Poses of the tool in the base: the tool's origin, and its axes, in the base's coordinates. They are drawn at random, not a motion.
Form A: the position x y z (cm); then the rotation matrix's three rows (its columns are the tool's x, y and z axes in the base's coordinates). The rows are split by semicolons.
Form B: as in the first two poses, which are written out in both.
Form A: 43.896 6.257 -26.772; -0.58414 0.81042 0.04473; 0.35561 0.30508 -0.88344; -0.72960 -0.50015 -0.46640
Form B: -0.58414 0.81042 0.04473 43.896; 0.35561 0.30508 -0.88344 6.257; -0.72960 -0.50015 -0.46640 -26.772; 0 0 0 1
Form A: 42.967 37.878 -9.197; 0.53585 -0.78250 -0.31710; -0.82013 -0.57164 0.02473; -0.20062 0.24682 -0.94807
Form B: 0.53585 -0.78250 -0.31710 42.967; -0.82013 -0.57164 0.02473 37.878; -0.20062 0.24682 -0.94807 -9.197; 0 0 0 1
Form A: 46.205 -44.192 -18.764; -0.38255 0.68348 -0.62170; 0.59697 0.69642 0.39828; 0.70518 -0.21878 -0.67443
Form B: -0.38255 0.68348 -0.62170 46.205; 0.59697 0.69642 0.39828 -44.192; 0.70518 -0.21878 -0.67443 -18.764; 0 0 0 1
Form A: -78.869 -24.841 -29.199; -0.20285 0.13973 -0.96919; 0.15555 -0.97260 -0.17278; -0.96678 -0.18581 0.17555
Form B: -0.20285 0.13973 -0.96919 -78.869; 0.15555 -0.97260 -0.17278 -24.841; -0.96678 -0.18581 0.17555 -29.199; 0 0 0 1
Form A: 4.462 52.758 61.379; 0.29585 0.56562 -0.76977; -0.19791 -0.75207 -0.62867; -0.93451 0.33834 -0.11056
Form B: 0.29585 0.56562 -0.76977 4.462; -0.19791 -0.75207 -0.62867 52.758; -0.93451 0.33834 -0.11056 61.379; 0 0 0 1
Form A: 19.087 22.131 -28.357; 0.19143 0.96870 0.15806; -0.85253 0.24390 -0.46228; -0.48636 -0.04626 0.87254
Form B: 0.19143 0.96870 0.15806 19.087; -0.85253 0.24390 -0.46228 22.131; -0.48636 -0.04626 0.87254 -28.357; 0 0 0 1
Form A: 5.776 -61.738 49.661; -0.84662 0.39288 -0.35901; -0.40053 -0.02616 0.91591; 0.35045 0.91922 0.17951
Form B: -0.84662 0.39288 -0.35901 5.776; -0.40053 -0.02616 0.91591 -61.738; 0.35045 0.91922 0.17951 49.661; 0 0 0 1
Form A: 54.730 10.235 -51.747; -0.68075 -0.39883 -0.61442; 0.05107 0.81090 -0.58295; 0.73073 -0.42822 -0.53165
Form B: -0.68075 -0.39883 -0.61442 54.730; 0.05107 0.81090 -0.58295 10.235; 0.73073 -0.42822 -0.53165 -51.747; 0 0 0 1
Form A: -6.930 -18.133 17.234; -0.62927 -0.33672 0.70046; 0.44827 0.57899 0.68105; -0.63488 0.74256 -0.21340
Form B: -0.62927 -0.33672 0.70046 -6.930; 0.44827 0.57899 0.68105 -18.133; -0.63488 0.74256 -0.21340 17.234; 0 0 0 1
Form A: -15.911 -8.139 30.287; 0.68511 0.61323 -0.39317; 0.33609 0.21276 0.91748; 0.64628 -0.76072 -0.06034
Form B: 0.68511 0.61323 -0.39317 -15.911; 0.33609 0.21276 0.91748 -8.139; 0.64628 -0.76072 -0.06034 30.287; 0 0 0 1
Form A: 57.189 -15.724 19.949; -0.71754 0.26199 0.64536; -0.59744 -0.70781 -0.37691; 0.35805 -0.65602 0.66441
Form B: -0.71754 0.26199 0.64536 57.189; -0.59744 -0.70781 -0.37691 -15.724; 0.35805 -0.65602 0.66441 19.949; 0 0 0 1
